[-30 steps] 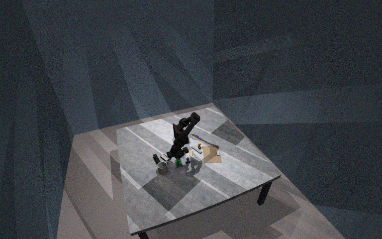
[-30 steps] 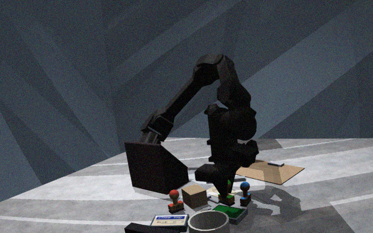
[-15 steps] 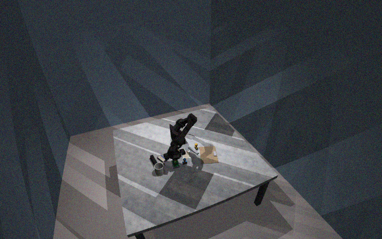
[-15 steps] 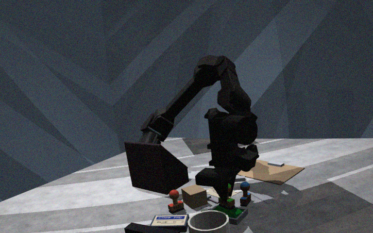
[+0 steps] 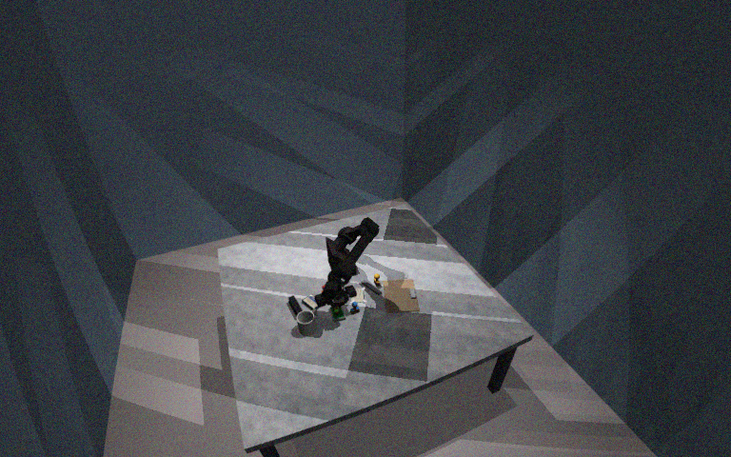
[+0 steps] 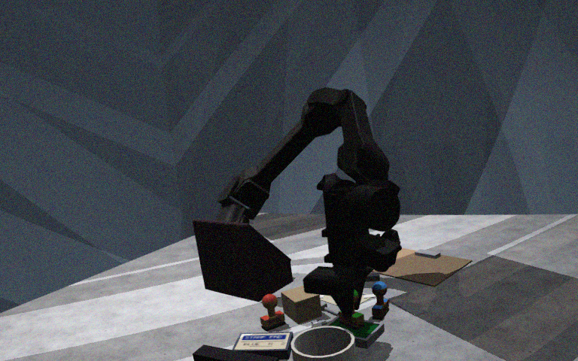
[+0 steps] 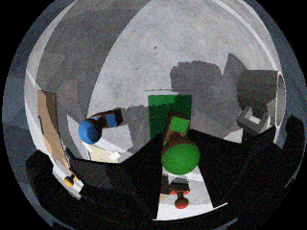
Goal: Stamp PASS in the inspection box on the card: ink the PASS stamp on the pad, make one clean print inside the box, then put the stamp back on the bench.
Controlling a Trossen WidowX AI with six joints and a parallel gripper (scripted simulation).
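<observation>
The green ink pad is 4 cm below my gripper tip. Round my gripper tip: wooden cube: 12 cm behind, 6 cm to the left, 2 cm below; then green-knobbed stamp: right at my gripper tip; then blue-knobbed stamp: 8 cm to the left, 2 cm below, 2 cm ahead.
</observation>
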